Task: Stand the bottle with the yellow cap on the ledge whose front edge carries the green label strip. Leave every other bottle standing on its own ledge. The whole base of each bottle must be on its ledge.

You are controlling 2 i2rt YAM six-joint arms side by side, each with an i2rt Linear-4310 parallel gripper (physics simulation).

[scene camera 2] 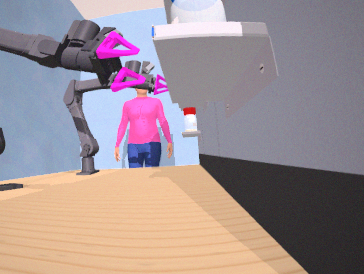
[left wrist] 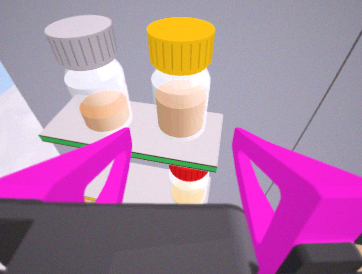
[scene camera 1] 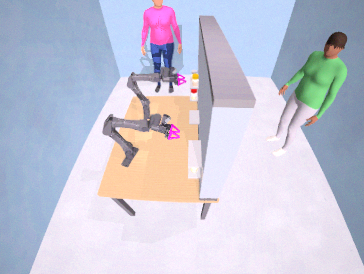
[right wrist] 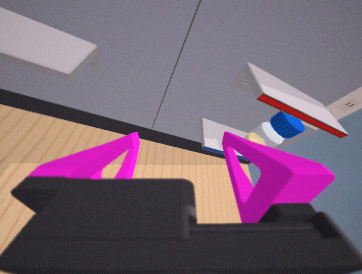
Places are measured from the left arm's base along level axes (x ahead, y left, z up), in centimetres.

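Where they show: left gripper, fingertip midpoint: [left wrist: 182,136] [scene camera 1: 185,79]; right gripper, fingertip midpoint: [scene camera 2: 141,67] [scene camera 1: 179,134] [right wrist: 180,137]; left arm's base, origin of the base link: [scene camera 2: 88,173] [scene camera 1: 146,112]; right arm's base, origin of the base link: [scene camera 1: 130,156].
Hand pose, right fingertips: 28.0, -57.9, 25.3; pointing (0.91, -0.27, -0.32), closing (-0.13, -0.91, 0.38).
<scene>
Each offset is from my right fingertips to the top centre of the thing, as dx, dy, dz. Level surfaces: height alone.
The bottle with the yellow cap @[+21.8, +52.7, +15.2] [left wrist: 180,100] [scene camera 1: 195,78] stands upright on the ledge with the green label strip @[+21.8, +58.1, +4.6] [left wrist: 142,120], its whole base on the top, near the right end. A grey-capped bottle @[+22.5, +61.3, +15.2] [left wrist: 95,75] stands upright to its left on the same ledge, apart from it. A red-capped bottle @[+20.5, +51.5, +1.2] [left wrist: 188,185] [scene camera 1: 194,94] [scene camera 2: 190,120] stands on a lower ledge. My left gripper [left wrist: 182,136] [scene camera 1: 184,80] is open and empty, back from the green-strip ledge. My right gripper [right wrist: 180,137] [scene camera 1: 176,132] is open and empty, over the table.
A blue-capped bottle @[+5.7, -24.0, +1.2] [right wrist: 280,127] stands on a low blue-strip ledge @[+6.6, -20.4, -9.3] [right wrist: 212,135]. Above it is a red-strip ledge @[+6.6, -20.4, +4.6] [right wrist: 295,100]. Another ledge @[+14.2, +18.8, -2.3] [right wrist: 45,42] shows at the upper left of the right wrist view. The ledges are on a tall grey wall panel @[dz +59.7] [scene camera 1: 220,55] along the table @[dz -25.3] [scene camera 1: 150,175].
</scene>
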